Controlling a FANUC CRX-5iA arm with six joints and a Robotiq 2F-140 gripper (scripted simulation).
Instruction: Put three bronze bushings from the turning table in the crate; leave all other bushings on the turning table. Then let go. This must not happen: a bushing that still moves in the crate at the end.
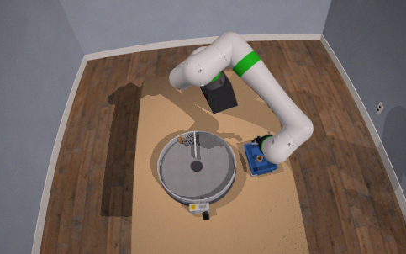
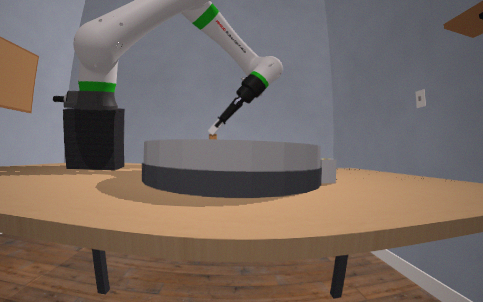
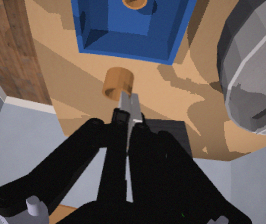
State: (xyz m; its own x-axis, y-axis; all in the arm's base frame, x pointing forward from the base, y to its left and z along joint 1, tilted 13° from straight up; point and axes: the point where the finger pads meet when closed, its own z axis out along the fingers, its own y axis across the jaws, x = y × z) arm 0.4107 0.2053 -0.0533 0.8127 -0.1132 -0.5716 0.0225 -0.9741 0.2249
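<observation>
My gripper is now 15 cm above the blue crate, 4 cm short of it and 2 cm to the right of it. Also, from my hand: grey turning table 34 cm to the right, 12 cm below, 7 cm ahead.
</observation>
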